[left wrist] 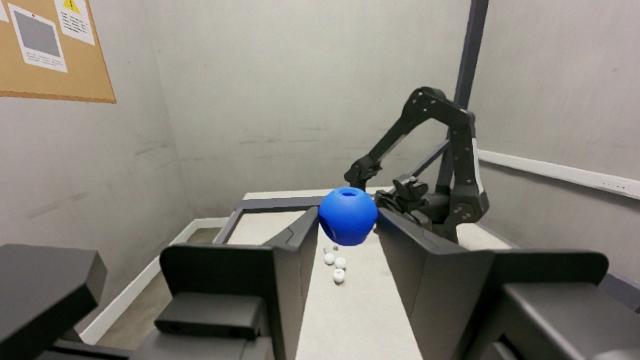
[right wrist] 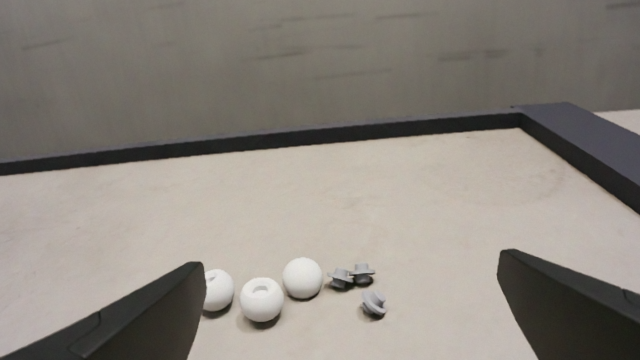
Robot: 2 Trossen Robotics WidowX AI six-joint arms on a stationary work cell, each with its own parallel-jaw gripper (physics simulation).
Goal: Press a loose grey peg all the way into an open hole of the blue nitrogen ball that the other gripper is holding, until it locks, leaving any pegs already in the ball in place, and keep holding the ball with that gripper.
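Places are measured from the left arm's base along level axes (x ahead, y left, z up), in metres.
Pixels of known places: left gripper, fingertip midpoint: (left wrist: 347,213); right gripper, fingertip midpoint: (right wrist: 352,270).
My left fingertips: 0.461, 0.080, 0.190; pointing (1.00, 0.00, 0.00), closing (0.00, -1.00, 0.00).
Note:
Ahead of a thing's pixels: the offset from my left fingertips to its top centre, as dx, dy, dz. Level surfaces: height alone.
My left gripper (left wrist: 347,213) is shut on the blue nitrogen ball @(-0.003, +0.000, +0.016) (left wrist: 348,216) and holds it above the table. One open hole shows on the ball's top and another at its lower left; its far side is hidden. My right gripper (right wrist: 352,270) is wide open, with nothing between its fingers. In the right wrist view, three loose grey pegs lie on the table beyond the fingertips: one peg @(+0.242, +0.010, -0.233) (right wrist: 341,278) touches or nearly touches a second peg @(+0.255, +0.015, -0.233) (right wrist: 362,274), and a third peg @(+0.263, -0.009, -0.233) (right wrist: 374,303) lies tilted closer to the camera.
Three white balls @(+0.172, -0.013, -0.224) (right wrist: 217,290) @(+0.203, -0.017, -0.225) (right wrist: 261,299) @(+0.220, +0.006, -0.226) (right wrist: 302,278) lie left of the pegs in the right wrist view; the leftmost is partly hidden by the left finger. A dark frame rail (right wrist: 300,136) edges the table @(dz -0.246) (right wrist: 300,200). The right arm (left wrist: 462,165) stands beyond the ball.

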